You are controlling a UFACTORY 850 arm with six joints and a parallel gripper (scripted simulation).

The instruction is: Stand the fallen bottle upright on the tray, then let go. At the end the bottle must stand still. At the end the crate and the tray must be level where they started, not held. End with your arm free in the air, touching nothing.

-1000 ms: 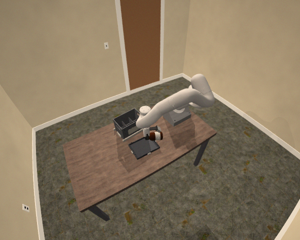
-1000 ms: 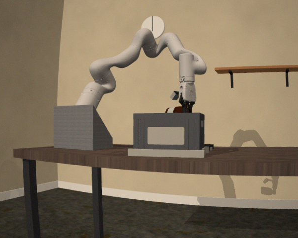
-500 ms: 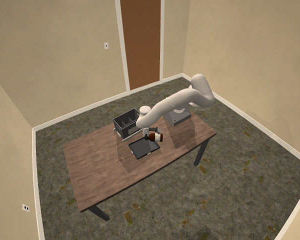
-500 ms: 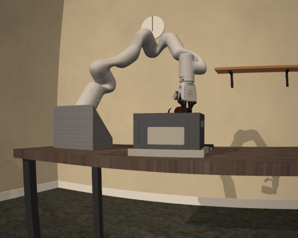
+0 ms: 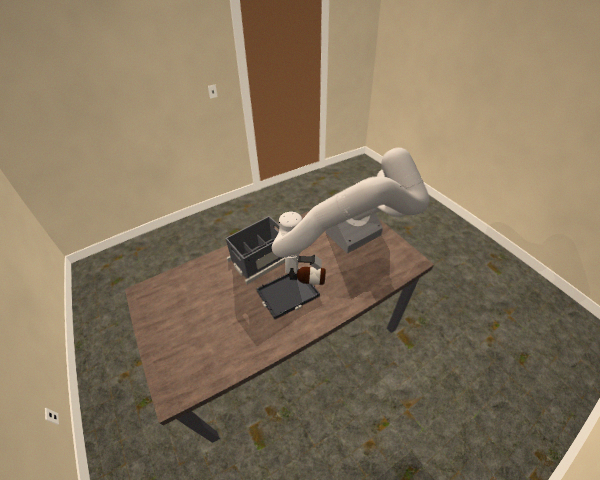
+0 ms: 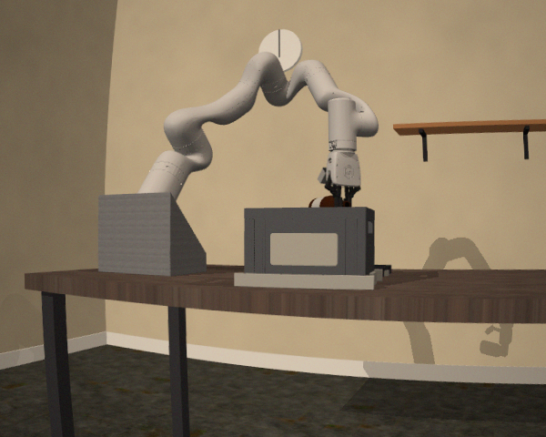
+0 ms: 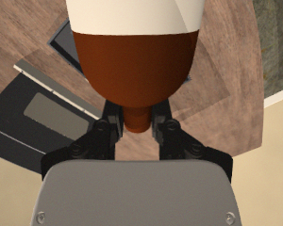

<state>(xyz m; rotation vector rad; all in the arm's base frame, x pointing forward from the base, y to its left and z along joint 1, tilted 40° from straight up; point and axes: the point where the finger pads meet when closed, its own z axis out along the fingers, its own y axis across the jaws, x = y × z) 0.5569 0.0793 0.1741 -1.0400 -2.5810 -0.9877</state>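
Right now my hand is 40 mm to the right of the brown bottle, 40 mm past it and 10 mm above it. Also, from my hand: grey crate: 330 mm to the right, 120 mm below, 20 mm behind; then dark tray: 190 mm below, 50 mm to the right, 10 mm ahead.
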